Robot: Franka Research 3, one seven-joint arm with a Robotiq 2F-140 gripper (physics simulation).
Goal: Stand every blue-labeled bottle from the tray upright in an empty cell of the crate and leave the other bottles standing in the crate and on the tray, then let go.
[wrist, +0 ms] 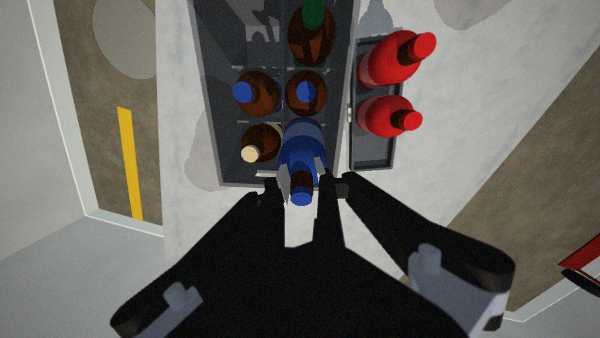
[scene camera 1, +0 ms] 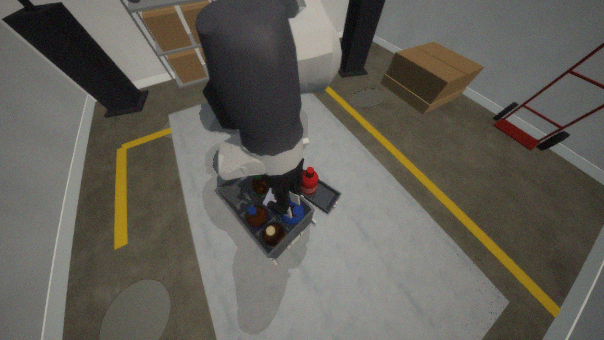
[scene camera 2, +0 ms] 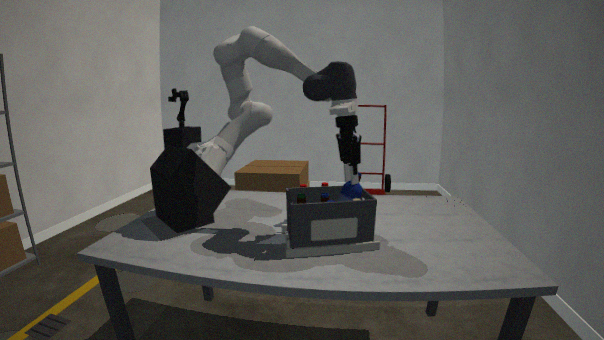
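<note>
My gripper point(scene camera 1: 292, 205) point(scene camera 2: 352, 176) point(wrist: 302, 170) is shut on the neck of a large blue bottle point(scene camera 1: 294, 218) point(scene camera 2: 352, 190) point(wrist: 303, 142). The bottle is in an end cell of the grey crate point(scene camera 1: 295, 237) point(scene camera 2: 300, 225) point(wrist: 345, 65), its shoulder above the rim, and looks slightly tilted in the second scene view. Its base is hidden. Two brown blue-capped bottles, one by the outer wall point(scene camera 1: 257, 217) point(wrist: 261, 96) and one beside it point(wrist: 306, 102), stand in the crate. Two red bottles, one nearer point(scene camera 1: 310, 184) point(wrist: 382, 117) and one farther point(wrist: 392, 60), stand on the tray point(scene camera 1: 326, 195) point(wrist: 372, 154).
A cream-capped brown bottle point(scene camera 1: 274, 235) point(wrist: 262, 141) stands beside the blue bottle's cell. A green-capped brown bottle point(scene camera 1: 260, 186) point(wrist: 310, 40) stands farther along the crate. Dividers and crate walls surround the held bottle; the tray adjoins the crate's long side.
</note>
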